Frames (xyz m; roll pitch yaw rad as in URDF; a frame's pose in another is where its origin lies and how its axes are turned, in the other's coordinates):
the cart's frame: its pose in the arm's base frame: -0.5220 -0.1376 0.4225 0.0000 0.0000 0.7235
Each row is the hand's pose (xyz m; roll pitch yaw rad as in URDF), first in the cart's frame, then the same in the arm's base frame.
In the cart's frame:
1: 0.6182 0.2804 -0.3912 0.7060 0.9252 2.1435
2: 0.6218 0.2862 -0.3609 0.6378 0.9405 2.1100
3: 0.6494 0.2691 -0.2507 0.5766 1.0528 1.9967
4: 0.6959 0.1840 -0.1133 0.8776 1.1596 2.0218
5: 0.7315 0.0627 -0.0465 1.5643 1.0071 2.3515
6: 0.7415 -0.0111 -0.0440 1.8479 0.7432 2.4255
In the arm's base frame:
1: -0.2443 0.4818 0.0313 0.7060 0.9252 2.8670
2: -0.2454 0.4885 0.0616 0.6378 0.9405 2.8335
3: -0.2134 0.4940 0.1718 0.5766 1.0528 2.7202
4: -0.1222 0.4610 0.3092 0.8776 1.1596 2.7453
5: -0.0153 0.3937 0.3760 1.5643 1.0071 3.0750
6: 0.0411 0.3450 0.3785 1.8479 0.7432 -3.1342

